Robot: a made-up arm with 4 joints.
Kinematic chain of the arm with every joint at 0, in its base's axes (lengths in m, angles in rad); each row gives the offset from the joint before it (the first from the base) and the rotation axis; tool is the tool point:
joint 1: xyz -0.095 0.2 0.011 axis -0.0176 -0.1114 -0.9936
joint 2: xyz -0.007 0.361 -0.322 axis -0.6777 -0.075 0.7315
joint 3: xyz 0 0.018 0.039 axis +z
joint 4: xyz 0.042 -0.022 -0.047 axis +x
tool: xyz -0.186 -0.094 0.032
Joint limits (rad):
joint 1: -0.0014..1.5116
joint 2: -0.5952..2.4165
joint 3: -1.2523..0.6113
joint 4: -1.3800..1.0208
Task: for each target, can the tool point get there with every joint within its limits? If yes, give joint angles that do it. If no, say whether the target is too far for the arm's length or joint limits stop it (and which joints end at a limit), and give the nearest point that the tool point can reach.
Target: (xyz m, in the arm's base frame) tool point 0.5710 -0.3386 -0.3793
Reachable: no: too far | nearest point 0.3364 0.0923 -0.1428 | short by 0.545 m
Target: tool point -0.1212 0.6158 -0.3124
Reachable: yes | joints 0.3821 1.2511 -1.0557 -1.0438
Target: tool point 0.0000 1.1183 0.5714
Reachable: no: too far | nearest point -0.0490 0.6740 -0.1653 | short by 0.862 m
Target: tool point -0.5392 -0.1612 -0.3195
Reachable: no: joint limits stop it (at a limit: joint 1, joint 3) | nearest point -0.2037 0.3895 -0.3160 | short by 0.645 m
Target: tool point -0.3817 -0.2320 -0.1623
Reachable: no: joint limits stop it (at a limit: joint 1, joint 2, joint 4) | nearest point 0.1020 0.1705 -0.2371 | short by 0.634 m
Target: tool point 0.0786 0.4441 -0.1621
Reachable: yes | joints 0.7422 1.1891 0.3632 -0.7812
